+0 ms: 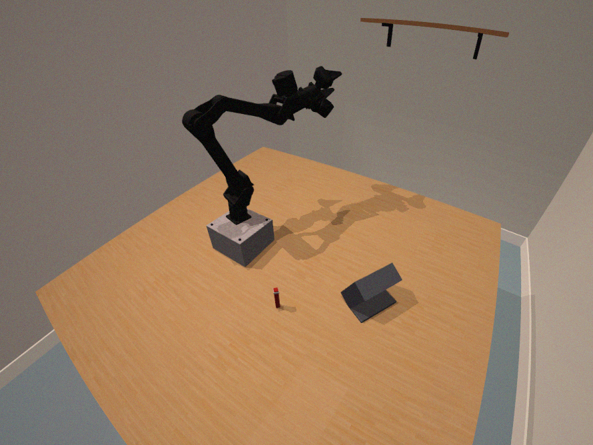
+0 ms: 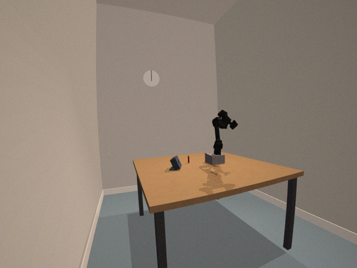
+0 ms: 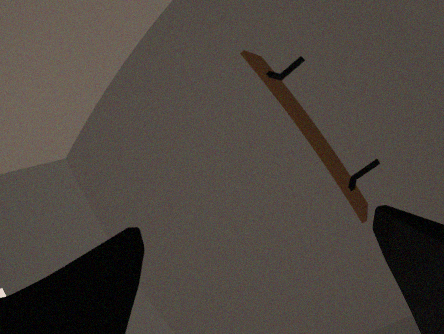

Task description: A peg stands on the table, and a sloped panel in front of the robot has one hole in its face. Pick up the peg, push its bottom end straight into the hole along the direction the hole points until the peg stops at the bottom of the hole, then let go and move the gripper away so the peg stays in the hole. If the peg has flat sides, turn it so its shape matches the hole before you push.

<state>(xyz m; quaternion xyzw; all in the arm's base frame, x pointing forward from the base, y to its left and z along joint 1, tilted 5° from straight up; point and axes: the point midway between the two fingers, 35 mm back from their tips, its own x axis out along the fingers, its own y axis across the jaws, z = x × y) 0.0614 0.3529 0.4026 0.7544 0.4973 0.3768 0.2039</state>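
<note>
Right now the red square-sided peg is 52 cm to the right of my gripper tip, 42 cm below it and 24 cm ahead of it. The rest, counted from my gripper tip: dark grey sloped panel: 42 cm below, 41 cm ahead, 32 cm to the right.
</note>
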